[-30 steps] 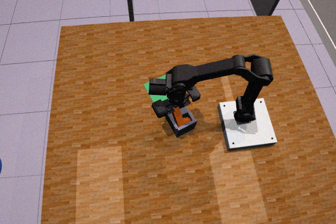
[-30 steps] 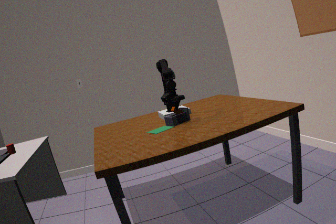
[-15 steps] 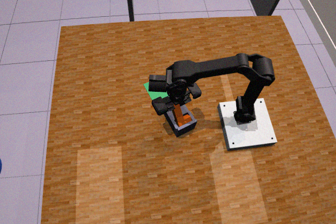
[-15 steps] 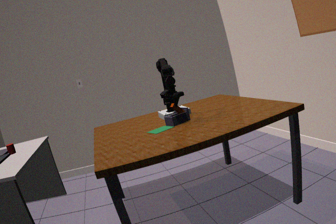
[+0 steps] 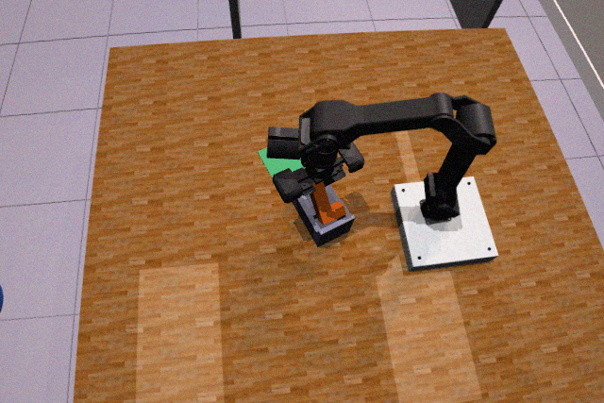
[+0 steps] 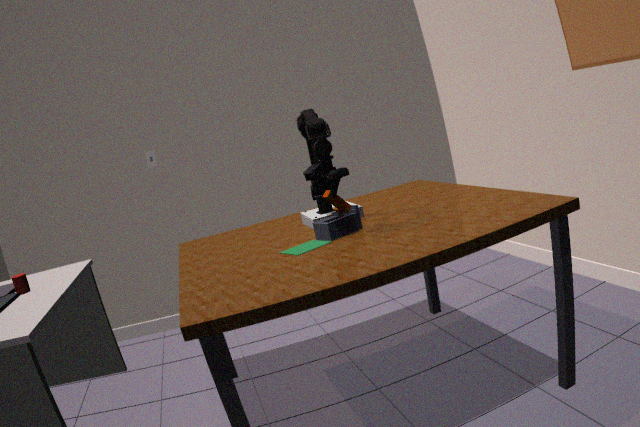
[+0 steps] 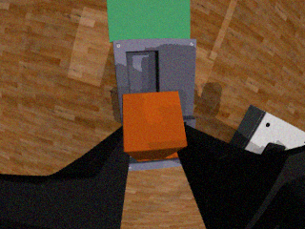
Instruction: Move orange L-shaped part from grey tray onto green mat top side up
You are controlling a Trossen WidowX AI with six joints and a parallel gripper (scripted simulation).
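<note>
Now: the green mat 3 cm ahead of my gripper tip, 14 cm to the right of it and 15 cm below it. From my gripper tip the other things lie so: orange L-shaped part 2 cm behind, 3 cm to the left, 3 cm below.
</note>
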